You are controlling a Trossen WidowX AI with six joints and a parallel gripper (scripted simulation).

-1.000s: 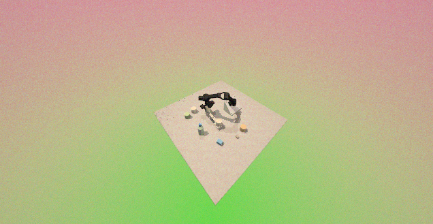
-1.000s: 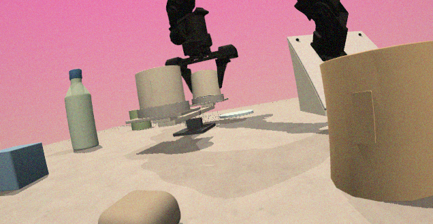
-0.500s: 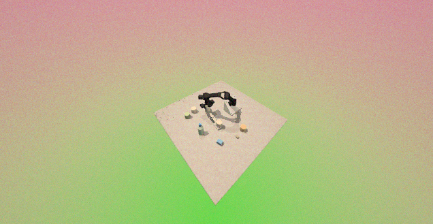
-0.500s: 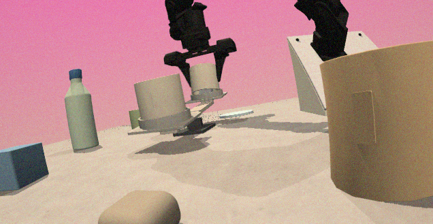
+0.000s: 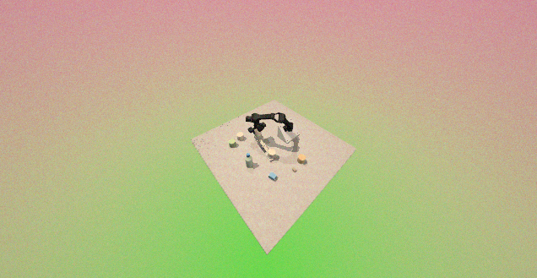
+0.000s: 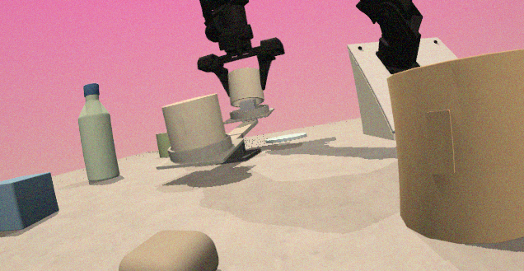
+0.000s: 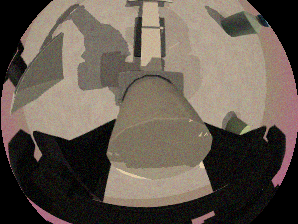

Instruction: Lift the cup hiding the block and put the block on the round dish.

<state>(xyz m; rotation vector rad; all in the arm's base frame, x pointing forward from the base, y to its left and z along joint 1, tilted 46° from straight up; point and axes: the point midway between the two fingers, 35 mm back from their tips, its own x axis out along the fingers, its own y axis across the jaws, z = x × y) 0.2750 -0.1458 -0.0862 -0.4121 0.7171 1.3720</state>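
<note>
My gripper tip is now 30 mm above the grey block and 10 mm to the right of it. Also, from my gripper tip: round pale-blue dish 110 mm below, 90 mm to the right, 70 mm behind; then pale-green bottle 270 mm ahead, 180 mm to the left; then balance 130 mm to the left, 80 mm below, 30 mm ahead.
</note>
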